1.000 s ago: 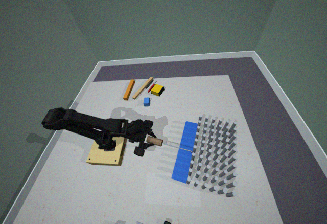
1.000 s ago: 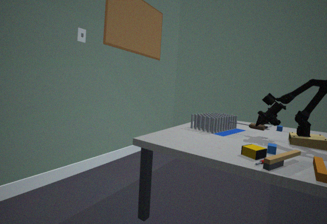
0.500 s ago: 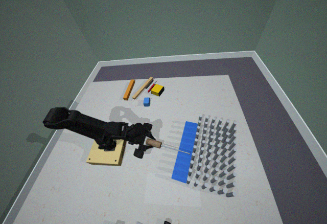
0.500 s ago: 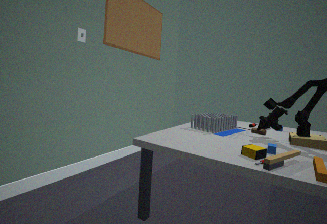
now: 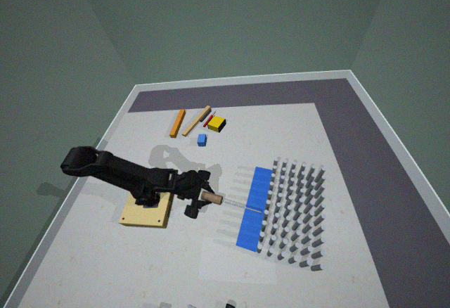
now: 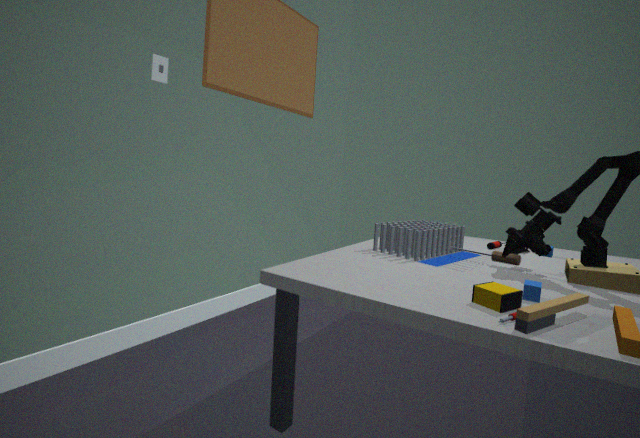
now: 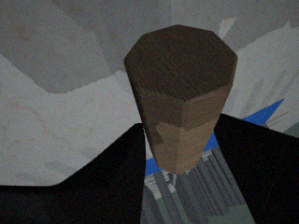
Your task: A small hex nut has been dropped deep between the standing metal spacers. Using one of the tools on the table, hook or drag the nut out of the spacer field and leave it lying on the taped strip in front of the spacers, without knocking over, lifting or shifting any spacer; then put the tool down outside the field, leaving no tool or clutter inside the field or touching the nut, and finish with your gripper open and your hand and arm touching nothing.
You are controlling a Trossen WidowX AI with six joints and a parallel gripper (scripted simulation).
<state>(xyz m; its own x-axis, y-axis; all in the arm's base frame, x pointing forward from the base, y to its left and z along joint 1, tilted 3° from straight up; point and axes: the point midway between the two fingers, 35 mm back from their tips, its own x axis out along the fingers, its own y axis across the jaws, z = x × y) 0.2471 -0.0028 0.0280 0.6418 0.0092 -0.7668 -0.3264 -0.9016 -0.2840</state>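
Right now my gripper tip is 180 mm short of the blue taped strip, 30 mm to the left of it and 40 mm above it. From my gripper tip the other things lie so: hex nut: 330 mm ahead, 120 mm to the right, 30 mm below; black box: 20 mm ahead, 460 mm to the left, 20 mm below; wire hook: 100 mm ahead, 40 mm to the right, 10 mm below.
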